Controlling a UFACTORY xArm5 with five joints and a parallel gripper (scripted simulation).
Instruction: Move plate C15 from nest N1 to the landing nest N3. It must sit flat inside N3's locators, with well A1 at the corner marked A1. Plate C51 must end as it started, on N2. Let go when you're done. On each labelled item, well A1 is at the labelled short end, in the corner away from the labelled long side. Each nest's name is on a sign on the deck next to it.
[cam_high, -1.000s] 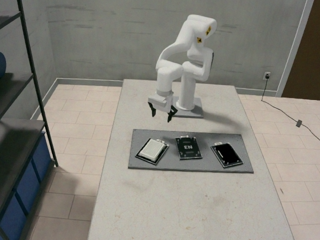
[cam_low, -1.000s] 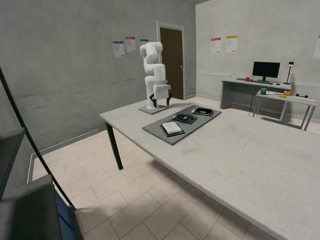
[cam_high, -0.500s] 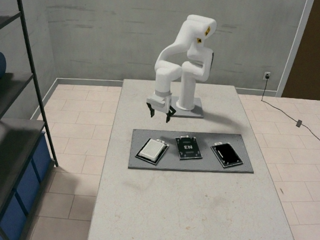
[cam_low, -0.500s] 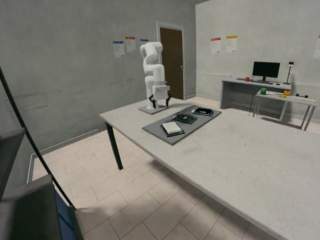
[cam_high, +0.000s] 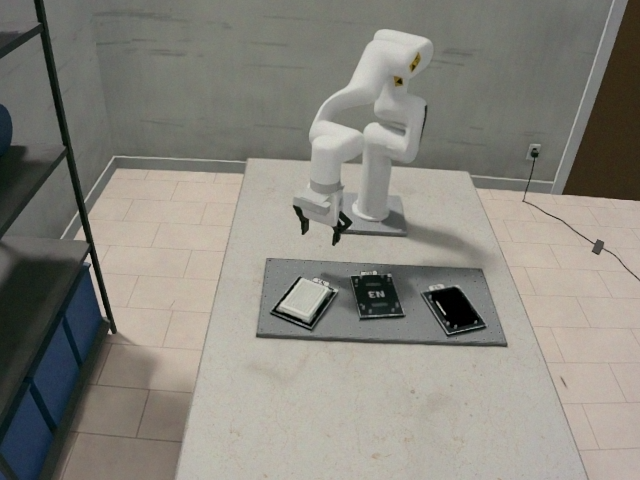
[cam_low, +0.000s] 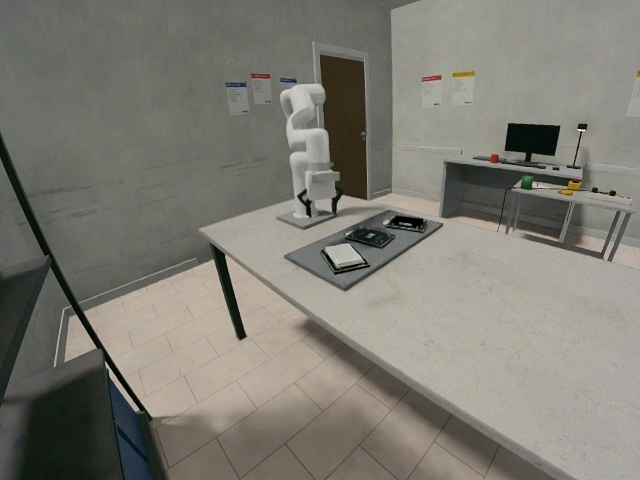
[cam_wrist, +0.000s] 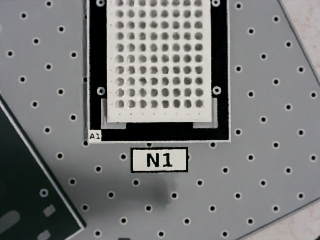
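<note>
The white plate is 130 mm ahead of my hand, 40 mm to the right of it and 110 mm below it. Also, from my hand: black plate: 150 mm ahead, 360 mm to the left, 110 mm below; nest N3: 100 mm ahead, 160 mm to the left, 130 mm below.
</note>
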